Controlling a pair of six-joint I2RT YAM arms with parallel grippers.
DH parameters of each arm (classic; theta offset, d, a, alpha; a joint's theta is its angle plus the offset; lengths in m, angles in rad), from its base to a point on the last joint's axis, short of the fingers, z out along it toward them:
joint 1: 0 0.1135 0.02 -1.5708
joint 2: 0 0 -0.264 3.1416
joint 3: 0.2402 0 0.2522 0
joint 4: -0.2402 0 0.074 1.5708
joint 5: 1.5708 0 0 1.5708
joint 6: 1.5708 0.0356 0 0
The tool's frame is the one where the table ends.
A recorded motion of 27 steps. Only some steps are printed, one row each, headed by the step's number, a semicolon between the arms.
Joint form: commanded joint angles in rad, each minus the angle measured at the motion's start. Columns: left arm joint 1, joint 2, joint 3, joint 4, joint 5, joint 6; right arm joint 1, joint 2, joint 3, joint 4, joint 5, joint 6.
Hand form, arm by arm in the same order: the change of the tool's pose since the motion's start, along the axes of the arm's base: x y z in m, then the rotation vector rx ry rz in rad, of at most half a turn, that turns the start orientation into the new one. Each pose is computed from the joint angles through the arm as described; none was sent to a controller.
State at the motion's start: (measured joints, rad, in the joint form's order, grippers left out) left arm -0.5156 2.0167 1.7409 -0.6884 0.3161 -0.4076; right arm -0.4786 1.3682 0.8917 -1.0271 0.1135 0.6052
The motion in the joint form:
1: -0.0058 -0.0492 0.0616 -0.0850 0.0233 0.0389; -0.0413 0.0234 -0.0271 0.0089 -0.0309 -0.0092
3: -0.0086 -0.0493 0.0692 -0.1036 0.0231 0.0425; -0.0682 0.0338 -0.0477 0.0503 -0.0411 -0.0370
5: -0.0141 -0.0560 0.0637 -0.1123 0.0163 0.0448; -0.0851 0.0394 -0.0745 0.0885 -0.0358 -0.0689
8: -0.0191 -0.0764 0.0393 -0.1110 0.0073 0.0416; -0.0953 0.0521 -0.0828 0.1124 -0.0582 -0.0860
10: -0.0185 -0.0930 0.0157 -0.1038 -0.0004 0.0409; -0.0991 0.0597 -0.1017 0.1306 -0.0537 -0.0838
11: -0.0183 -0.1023 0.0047 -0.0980 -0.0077 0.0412; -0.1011 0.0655 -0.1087 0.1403 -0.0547 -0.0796
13: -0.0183 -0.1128 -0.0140 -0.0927 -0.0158 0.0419; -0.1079 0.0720 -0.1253 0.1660 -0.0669 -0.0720
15: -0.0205 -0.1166 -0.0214 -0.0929 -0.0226 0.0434; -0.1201 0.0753 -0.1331 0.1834 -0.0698 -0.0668
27: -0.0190 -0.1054 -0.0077 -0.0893 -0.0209 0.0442; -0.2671 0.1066 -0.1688 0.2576 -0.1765 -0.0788
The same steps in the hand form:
1: -0.0107 0.0022 0.0351 -0.0169 -0.0345 -0.0493; -0.0055 -0.0060 -0.0114 0.0471 0.0227 -0.0307
3: -0.0123 0.0018 0.0363 -0.0105 -0.0269 -0.0548; -0.0070 -0.0115 -0.0184 0.0511 0.0110 -0.0293
5: -0.0154 0.0011 0.0368 -0.0013 -0.0243 -0.0582; -0.0096 -0.0145 -0.0259 0.0437 0.0118 -0.0146
8: -0.0208 0.0021 0.0375 0.0055 -0.0237 -0.0557; -0.0089 -0.0166 -0.0303 0.0610 -0.0011 -0.0064
10: -0.0238 0.0045 0.0372 0.0107 -0.0265 -0.0502; -0.0107 -0.0167 -0.0363 0.0617 0.0080 -0.0129
11: -0.0253 0.0057 0.0378 0.0141 -0.0332 -0.0460; -0.0110 -0.0170 -0.0390 0.0642 0.0096 -0.0191
13: -0.0275 0.0073 0.0364 0.0216 -0.0342 -0.0420; -0.0119 -0.0176 -0.0441 0.0731 -0.0001 -0.0327
15: -0.0288 0.0074 0.0356 0.0288 -0.0344 -0.0416; -0.0131 -0.0200 -0.0465 0.0722 -0.0079 -0.0497
27: -0.0257 0.0062 0.0356 0.0249 -0.0395 -0.0415; -0.0298 -0.0430 -0.0605 0.1519 -0.0825 -0.1774

